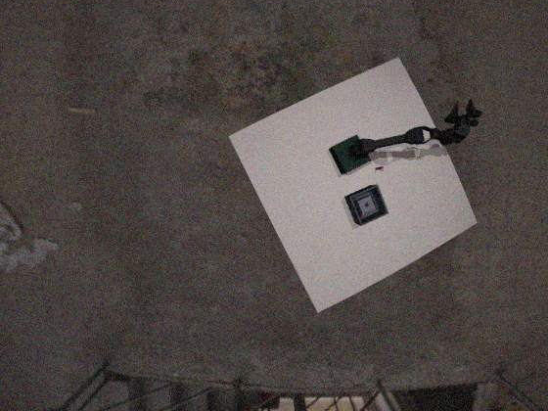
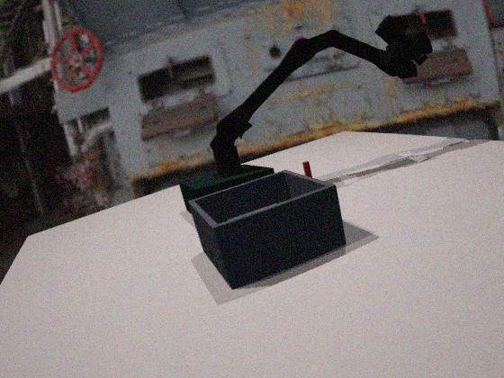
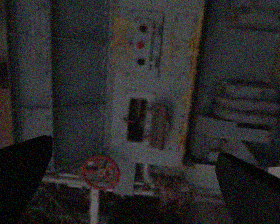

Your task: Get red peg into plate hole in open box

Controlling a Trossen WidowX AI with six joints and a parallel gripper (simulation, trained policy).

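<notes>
My gripper tip is 510 mm to the left of the red peg, 260 mm above it and 70 mm short of it. Also, from my gripper tip: dark box (720 mm to the right, 270 mm below, 210 mm ahead); then plate (720 mm to the right, 260 mm below, 210 mm ahead).
</notes>
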